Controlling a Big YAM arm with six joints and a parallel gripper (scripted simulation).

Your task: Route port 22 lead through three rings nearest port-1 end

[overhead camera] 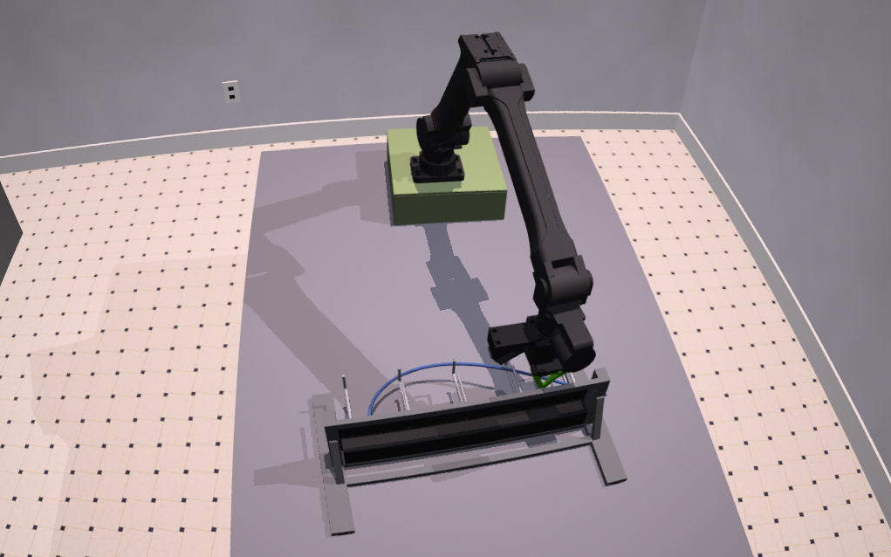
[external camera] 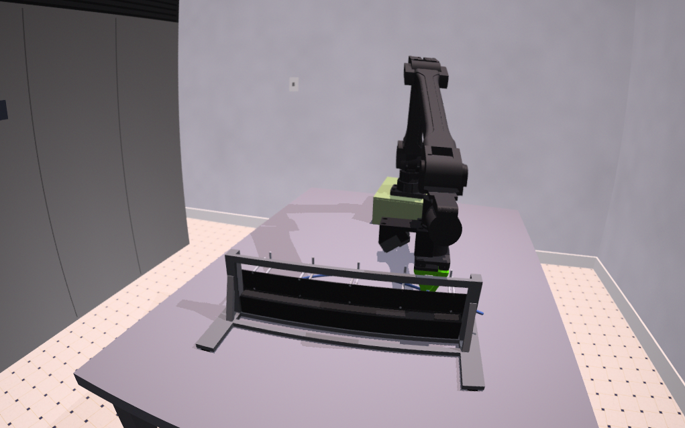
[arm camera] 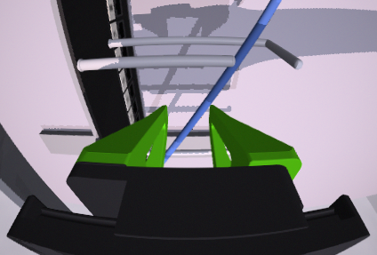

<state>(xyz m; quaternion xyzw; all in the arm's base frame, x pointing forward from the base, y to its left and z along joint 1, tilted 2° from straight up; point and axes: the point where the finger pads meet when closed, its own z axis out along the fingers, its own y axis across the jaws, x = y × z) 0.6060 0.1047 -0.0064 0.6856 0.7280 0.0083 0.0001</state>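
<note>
Right now the rack is 150 mm to the right of my hand and 80 mm ahead of it.
</note>
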